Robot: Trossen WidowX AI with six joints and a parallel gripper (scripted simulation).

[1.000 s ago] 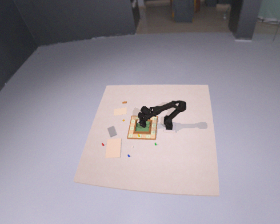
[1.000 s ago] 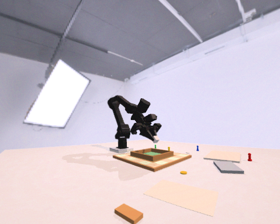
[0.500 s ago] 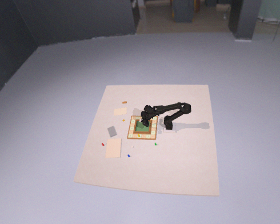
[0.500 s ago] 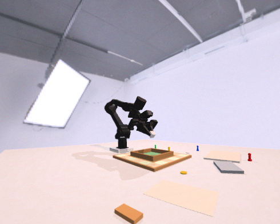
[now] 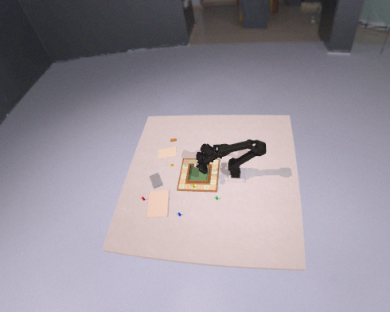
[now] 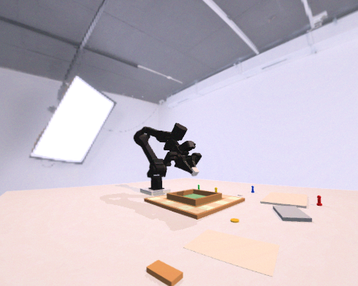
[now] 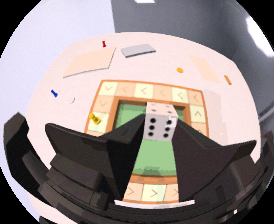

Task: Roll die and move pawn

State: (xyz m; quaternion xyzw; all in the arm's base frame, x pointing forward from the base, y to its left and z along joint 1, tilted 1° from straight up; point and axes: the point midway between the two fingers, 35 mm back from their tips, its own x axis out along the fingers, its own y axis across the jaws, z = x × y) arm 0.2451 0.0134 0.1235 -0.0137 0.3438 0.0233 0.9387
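The white die lies right at my gripper tip. Round my gripper tip: yellow pawn 1 cm ahead, 12 cm to the left, 9 cm below; then yellow disc 23 cm ahead, 7 cm to the right, 11 cm below; then green pawn 16 cm behind, 19 cm to the left, 10 cm below.
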